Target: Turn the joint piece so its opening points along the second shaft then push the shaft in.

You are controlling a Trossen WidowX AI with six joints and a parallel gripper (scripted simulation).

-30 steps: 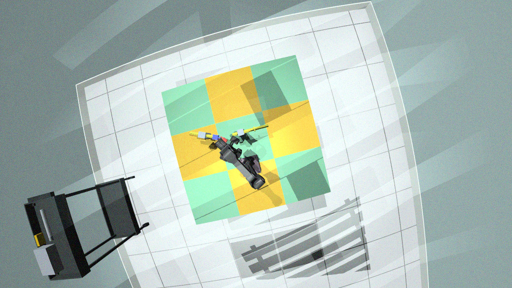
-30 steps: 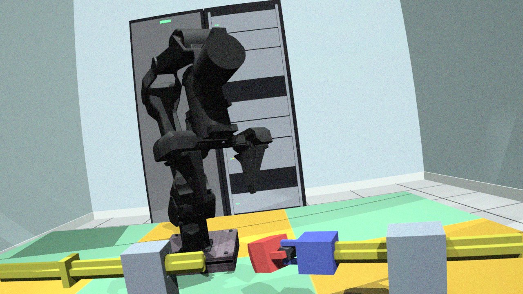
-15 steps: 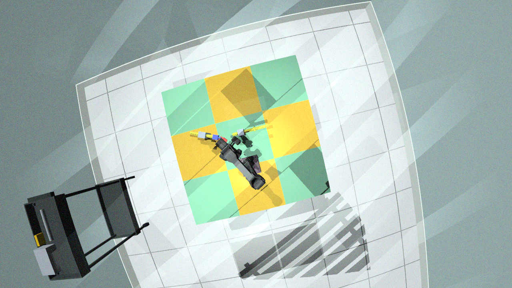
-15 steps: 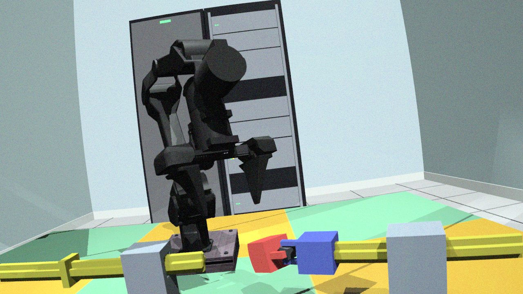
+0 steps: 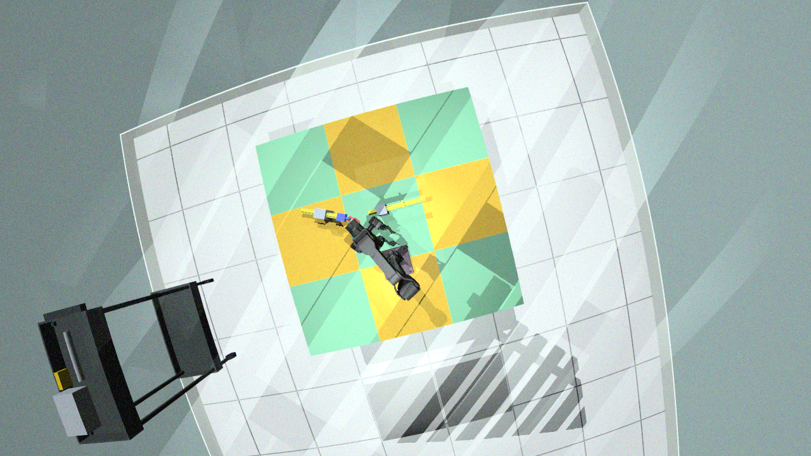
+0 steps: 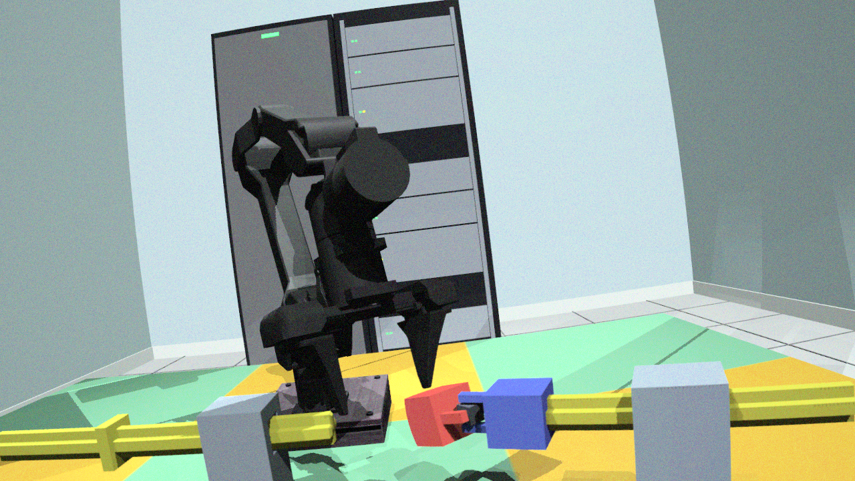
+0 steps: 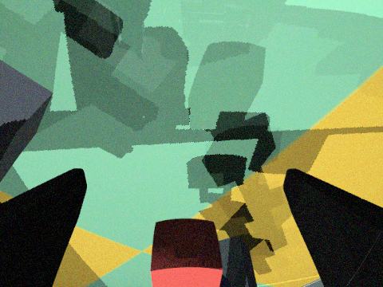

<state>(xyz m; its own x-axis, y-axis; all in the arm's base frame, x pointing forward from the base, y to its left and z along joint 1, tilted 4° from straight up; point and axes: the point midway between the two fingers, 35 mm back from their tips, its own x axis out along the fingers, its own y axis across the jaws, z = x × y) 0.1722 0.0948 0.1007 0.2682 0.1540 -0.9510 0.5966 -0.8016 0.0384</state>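
Now: gripper tip 60 mm short of the red square joint piece and 50 mm to the right of it.
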